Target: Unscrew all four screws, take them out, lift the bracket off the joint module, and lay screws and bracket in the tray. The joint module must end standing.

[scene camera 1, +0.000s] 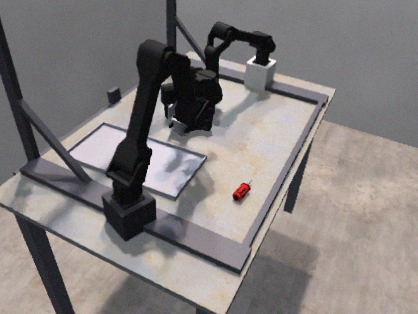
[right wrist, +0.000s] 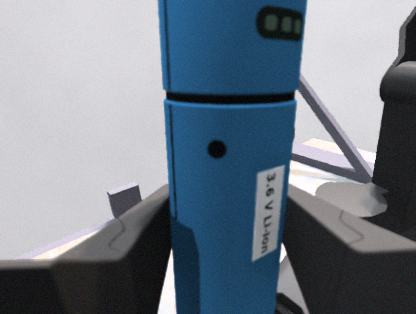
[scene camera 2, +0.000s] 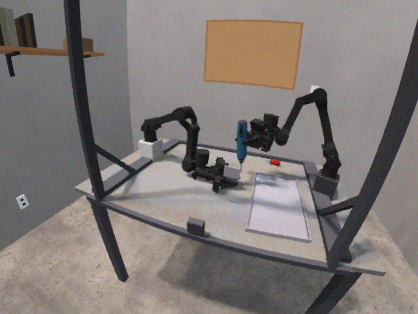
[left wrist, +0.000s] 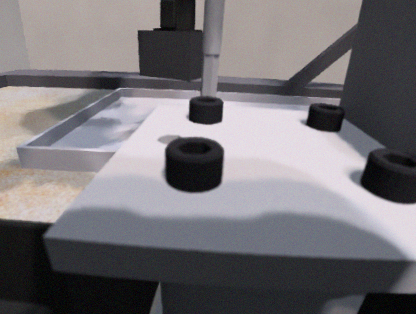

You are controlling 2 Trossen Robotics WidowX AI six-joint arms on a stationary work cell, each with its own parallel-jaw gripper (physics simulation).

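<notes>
The pale bracket [left wrist: 270,145] [scene camera 2: 231,173] lies on top of the joint module. Four black screws stand in it: far left [left wrist: 206,111], near left [left wrist: 194,166], far right [left wrist: 325,118], near right [left wrist: 392,176]. My left gripper [scene camera 2: 230,179] is shut on the joint module below the bracket; its fingers and the module are mostly hidden. My right gripper [right wrist: 223,191] [scene camera 2: 243,141] is shut on the blue electric screwdriver [right wrist: 230,125] [scene camera 2: 242,131], held upright. Its bit [left wrist: 213,35] reaches down to the far left screw; whether the tip is seated is hidden. The tray [scene camera 1: 97,145] [scene camera 2: 280,212] [left wrist: 65,158] lies beyond the bracket in the left wrist view.
A red screwdriver [scene camera 1: 241,192] [scene camera 2: 275,162] lies on the table, off the tray. A small dark block [scene camera 1: 114,95] [scene camera 2: 196,226] [right wrist: 125,200] sits at the table edge. Frame posts and braces rise at the table's sides. Both arms meet closely over the module.
</notes>
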